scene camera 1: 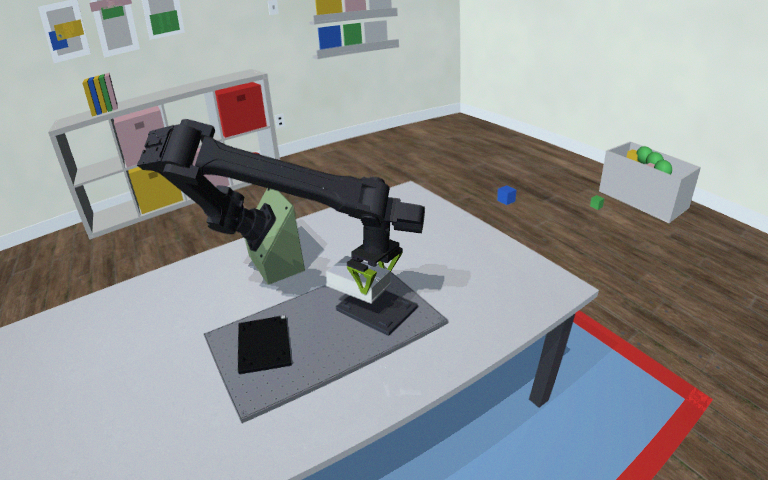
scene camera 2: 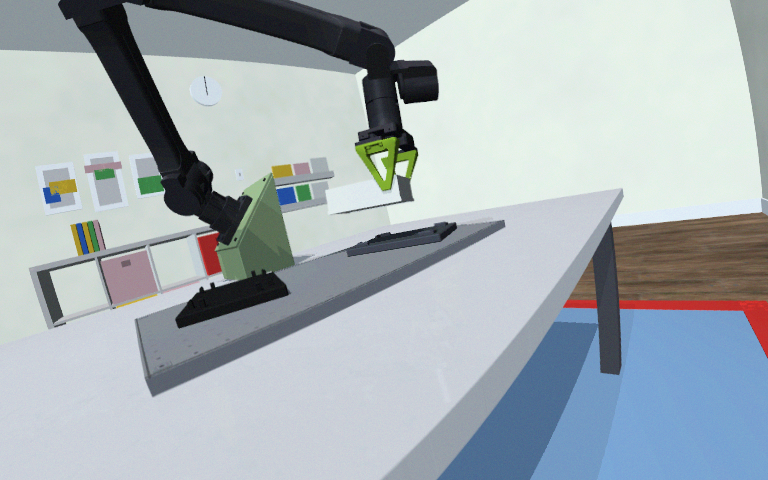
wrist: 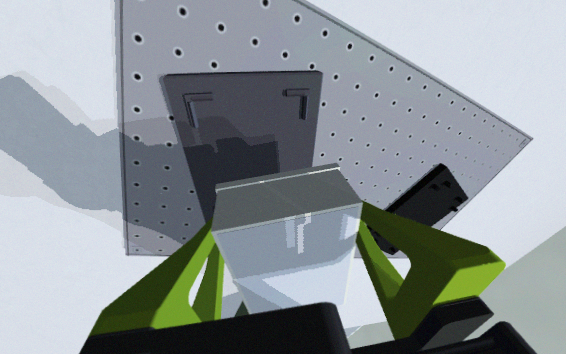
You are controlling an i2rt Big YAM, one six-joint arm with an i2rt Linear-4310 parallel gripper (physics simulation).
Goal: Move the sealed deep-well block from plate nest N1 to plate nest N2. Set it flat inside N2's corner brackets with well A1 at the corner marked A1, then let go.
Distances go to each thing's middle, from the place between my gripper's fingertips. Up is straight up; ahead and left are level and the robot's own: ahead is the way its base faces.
My gripper is now 40 mm past the white deep-well block (scene camera 2: 366, 195) and 30 mm to the left of it.
